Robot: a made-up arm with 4 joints.
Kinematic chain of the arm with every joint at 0, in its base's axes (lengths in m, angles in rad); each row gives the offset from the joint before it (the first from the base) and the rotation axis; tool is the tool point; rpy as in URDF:
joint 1: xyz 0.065 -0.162 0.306 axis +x
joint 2: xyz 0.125 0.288 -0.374 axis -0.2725 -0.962 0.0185
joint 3: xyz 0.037 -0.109 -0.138 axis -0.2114 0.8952 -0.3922
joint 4: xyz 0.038 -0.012 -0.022 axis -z
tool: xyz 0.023 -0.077 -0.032 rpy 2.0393 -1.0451 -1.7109
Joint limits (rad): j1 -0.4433..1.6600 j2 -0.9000..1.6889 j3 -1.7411..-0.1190 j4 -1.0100..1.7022
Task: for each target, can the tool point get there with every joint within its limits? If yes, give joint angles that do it. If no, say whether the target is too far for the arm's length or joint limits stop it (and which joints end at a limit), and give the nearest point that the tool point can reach.
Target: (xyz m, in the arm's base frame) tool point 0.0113 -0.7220 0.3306
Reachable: no: joint limits stop it (at a limit: joint 1, joint 2, joint 3) | nearest point 0.3183 -0.1902 0.0602 | short by 0.671 m
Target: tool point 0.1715 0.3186 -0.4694
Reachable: no: too far | nearest point 0.1578 0.1896 -0.2612 | short by 0.245 m
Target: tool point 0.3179 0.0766 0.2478
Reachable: yes | joints 0.7121 1.4540 -0.6866 -0.2513
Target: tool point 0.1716 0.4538 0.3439
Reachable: yes | joints 1.4162 -0.5145 -0.4981 0.6247
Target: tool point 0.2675 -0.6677 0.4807
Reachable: no: joint limits stop it (at a limit: joint 1, joint 2, joint 3) | nearest point 0.3163 -0.1832 0.0696 | short by 0.637 m
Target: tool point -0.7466 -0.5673 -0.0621
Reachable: no: too far | nearest point 0.0350 -0.2402 -0.2582 | short by 0.870 m
